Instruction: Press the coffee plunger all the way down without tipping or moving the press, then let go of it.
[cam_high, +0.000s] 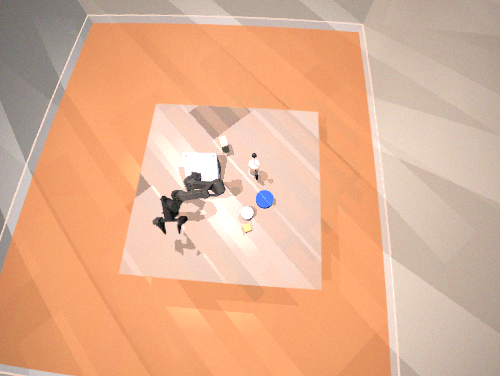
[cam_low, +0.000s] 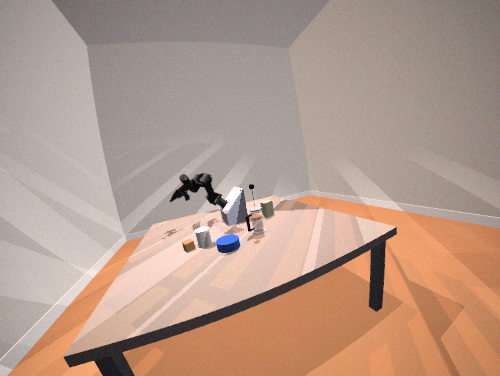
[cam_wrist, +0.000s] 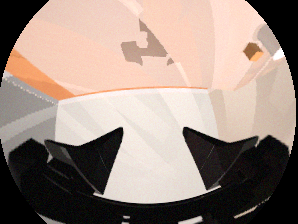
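The glass coffee press is 390 mm ahead of my gripper tip, 520 mm to the left of it and 90 mm below it. Round my gripper tip: white mug (390 mm ahead, 220 mm to the left, 180 mm below); then small brown block (400 mm ahead, 130 mm to the left, 200 mm below).
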